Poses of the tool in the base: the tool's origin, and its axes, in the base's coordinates. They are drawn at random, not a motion.
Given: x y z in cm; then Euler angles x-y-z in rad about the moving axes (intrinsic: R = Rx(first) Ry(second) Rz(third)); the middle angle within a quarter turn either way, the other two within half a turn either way.
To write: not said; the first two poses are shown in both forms.
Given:
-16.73, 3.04, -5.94, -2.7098, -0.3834, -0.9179
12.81, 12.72, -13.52, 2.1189, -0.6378, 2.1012
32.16, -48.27, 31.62, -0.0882, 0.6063, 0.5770
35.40, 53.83, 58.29, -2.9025, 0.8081, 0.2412
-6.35, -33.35, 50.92, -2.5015, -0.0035, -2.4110
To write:
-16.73, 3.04, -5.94, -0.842, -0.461, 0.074, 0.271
12.81, 12.72, -13.52, 0.278, -0.795, 0.267, 0.468
32.16, -48.27, 31.62, 0.045, 0.298, 0.259, 0.918
35.40, 53.83, 58.29, -0.901, 0.156, -0.374, 0.156
-6.35, -33.35, 50.92, -0.339, -0.887, -0.293, 0.114

